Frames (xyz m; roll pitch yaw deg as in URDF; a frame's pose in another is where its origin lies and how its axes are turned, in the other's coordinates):
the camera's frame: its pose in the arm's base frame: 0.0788 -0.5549 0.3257 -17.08 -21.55 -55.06
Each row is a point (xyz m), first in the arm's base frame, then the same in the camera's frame.
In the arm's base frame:
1: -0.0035 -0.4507 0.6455
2: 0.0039 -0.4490 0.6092
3: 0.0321 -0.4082 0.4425
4: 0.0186 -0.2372 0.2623
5: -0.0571 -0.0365 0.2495
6: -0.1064 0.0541 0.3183
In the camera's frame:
1: -0.0058 -0.1091 0.3286
2: -0.0165 -0.0922 0.2974
3: -0.0938 -0.0040 0.1689
4: -0.2976 0.1123 0.0861
5: -0.4956 0.1439 0.1633
6: -0.5657 0.1250 0.2638

